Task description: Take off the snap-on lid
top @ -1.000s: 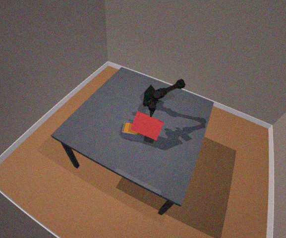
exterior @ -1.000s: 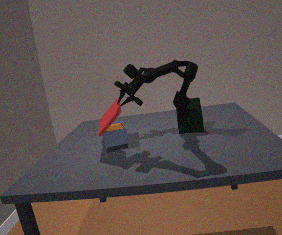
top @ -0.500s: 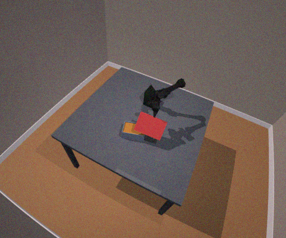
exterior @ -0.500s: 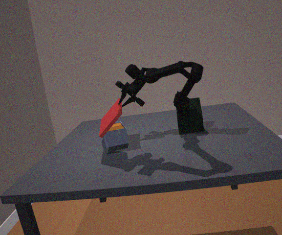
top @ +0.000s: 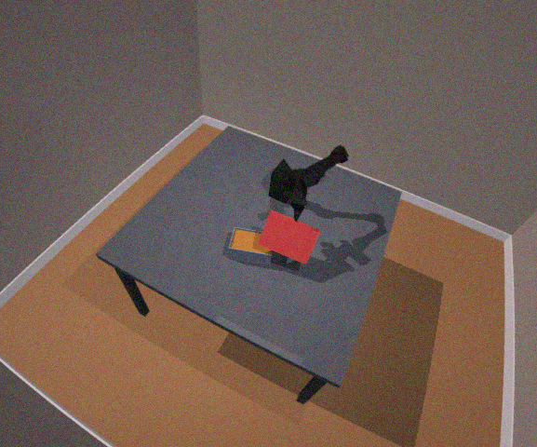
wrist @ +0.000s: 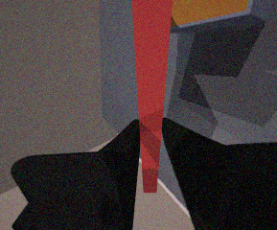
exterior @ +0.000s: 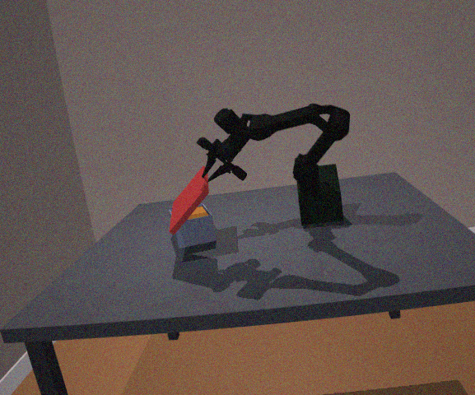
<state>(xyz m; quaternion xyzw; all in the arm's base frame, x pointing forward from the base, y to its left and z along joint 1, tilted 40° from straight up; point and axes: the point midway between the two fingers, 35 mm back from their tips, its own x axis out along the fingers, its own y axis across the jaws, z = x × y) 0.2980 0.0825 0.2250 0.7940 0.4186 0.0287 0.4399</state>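
My gripper tip is now 6 cm short of the red lid, 5 cm above it and 1 cm to the right of it. The rest, counted from my gripper tip: storage box 19 cm below, 15 cm to the right, 12 cm ahead.
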